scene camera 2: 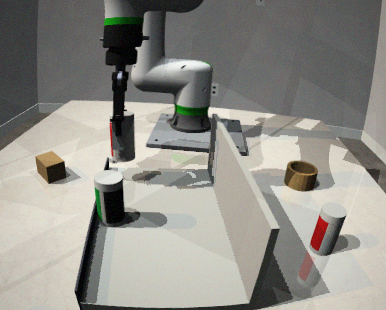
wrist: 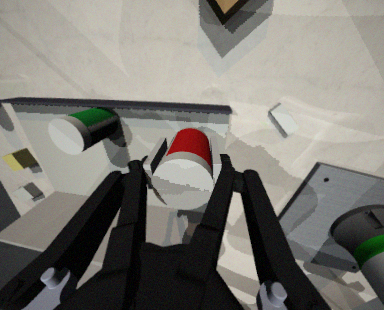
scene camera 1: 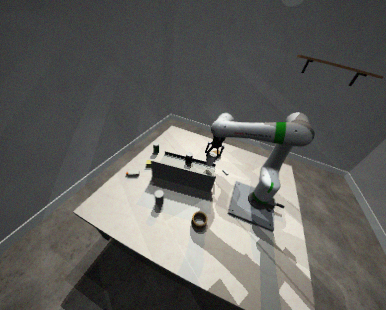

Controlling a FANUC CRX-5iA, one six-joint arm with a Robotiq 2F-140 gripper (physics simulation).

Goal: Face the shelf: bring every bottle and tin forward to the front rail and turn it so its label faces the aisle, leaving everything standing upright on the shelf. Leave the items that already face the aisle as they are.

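Places are measured from the arm's base along level axes (x ahead, y left, z up), in centimetres.
Pixels of known places: gripper, fingertip midpoint: (scene camera 2: 118, 144) (wrist: 188, 146) (scene camera 1: 210, 160); arm's base, link origin: (scene camera 2: 190, 125) (wrist: 364, 226) (scene camera 1: 257, 200).
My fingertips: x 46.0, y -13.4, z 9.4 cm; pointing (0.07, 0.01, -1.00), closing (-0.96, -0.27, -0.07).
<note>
Ahead of a thing's pixels: the offset from my fingertips to its top centre.
My gripper (scene camera 1: 214, 152) (scene camera 2: 118, 131) (wrist: 188, 146) is shut on a grey-white can with a red label {dz +7.8, dx -0.4, dy +0.8 cm} (scene camera 1: 211, 160) (scene camera 2: 128, 142) (wrist: 189, 143). It holds the can upright, slightly raised, at the shelf end nearer the robot base. The red label faces the front rail side. A green-labelled can {dz +1.0, dx +18.1, dy +3.2 cm} (scene camera 1: 188, 159) (scene camera 2: 110, 200) (wrist: 93, 122) stands upright on the shelf (scene camera 2: 175, 250) beside the dark front rail (scene camera 2: 86, 265) (wrist: 165, 106), its green label toward the rail. Another red-labelled can {dz -1.3, dx +19.0, dy +47.9 cm} (scene camera 1: 159, 196) (scene camera 2: 327, 230) stands on the table behind the back panel (scene camera 2: 245, 205) (scene camera 1: 182, 178).
A wooden ring {dz -6.2, dx -11.0, dy +48.3 cm} (scene camera 1: 199, 229) (scene camera 2: 301, 181) lies behind the shelf. A brown block {dz -6.2, dx -0.5, dy -21.7 cm} (scene camera 2: 50, 167) is on the rail side. A dark can {dz -1.6, dx +52.1, dy +4.1 cm} (scene camera 1: 156, 148), a yellow block {dz -7.4, dx +46.6, dy +22.2 cm} (scene camera 1: 148, 163) and an orange-tipped piece {dz -8.4, dx +51.4, dy +37.7 cm} (scene camera 1: 132, 174) are past the far end. A small grey piece {dz -10.0, dx -15.3, dy -5.2 cm} (scene camera 1: 225, 172) (wrist: 283, 120) lies near the base plate (wrist: 320, 195).
</note>
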